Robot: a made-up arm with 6 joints.
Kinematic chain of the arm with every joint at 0, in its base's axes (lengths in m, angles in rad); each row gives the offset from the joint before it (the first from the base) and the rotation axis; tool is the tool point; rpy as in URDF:
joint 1: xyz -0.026 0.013 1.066 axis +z
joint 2: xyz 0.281 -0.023 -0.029 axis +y
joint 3: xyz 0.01 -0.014 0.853 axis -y
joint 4: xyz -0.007 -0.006 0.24 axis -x
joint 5: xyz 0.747 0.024 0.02 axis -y
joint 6: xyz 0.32 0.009 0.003 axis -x
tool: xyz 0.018 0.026 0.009 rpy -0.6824 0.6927 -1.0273
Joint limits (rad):
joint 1: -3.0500..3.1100
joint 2: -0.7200..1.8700
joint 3: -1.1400..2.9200
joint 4: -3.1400..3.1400
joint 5: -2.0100..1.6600
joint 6: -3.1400..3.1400
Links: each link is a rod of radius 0.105 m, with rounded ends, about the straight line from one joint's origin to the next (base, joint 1, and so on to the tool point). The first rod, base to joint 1, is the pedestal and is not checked.
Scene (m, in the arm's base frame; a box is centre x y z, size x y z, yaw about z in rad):
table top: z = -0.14
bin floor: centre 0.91 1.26 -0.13 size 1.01 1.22 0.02 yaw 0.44
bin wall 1: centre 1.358 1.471 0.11 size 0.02 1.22 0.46 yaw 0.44
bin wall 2: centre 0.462 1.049 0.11 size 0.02 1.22 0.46 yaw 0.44
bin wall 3: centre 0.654 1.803 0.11 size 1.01 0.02 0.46 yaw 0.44
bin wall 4: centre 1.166 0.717 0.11 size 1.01 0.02 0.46 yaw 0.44
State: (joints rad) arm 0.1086 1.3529 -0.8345 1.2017 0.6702 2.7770
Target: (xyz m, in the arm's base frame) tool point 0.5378 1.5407 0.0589
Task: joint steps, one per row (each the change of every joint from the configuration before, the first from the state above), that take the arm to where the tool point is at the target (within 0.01 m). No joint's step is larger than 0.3 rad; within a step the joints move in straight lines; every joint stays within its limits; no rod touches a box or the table.
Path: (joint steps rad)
1: -0.0558 -0.2958 -0.0764 0.2124 0.2152 0.0908
2: -0.0559 -0.2957 -0.0763 0.2124 0.2151 0.0907
3: -0.0558 -0.2958 -0.0764 0.2125 0.2152 0.0908
4: -0.0558 -0.2958 -0.0764 0.2124 0.2151 0.0907
5: 0.2472 0.2848 0.2587 -0.2145 -0.1629 -0.0694
6: 0.2473 0.2847 0.2588 -0.2145 -0.1629 -0.0693
7: 0.2473 0.2847 0.2587 -0.2145 -0.1629 -0.0694
8: 0.2473 0.2847 0.2588 -0.2145 -0.1629 -0.0694
9: 0.2473 0.2847 0.2587 -0.2144 -0.1629 -0.0694

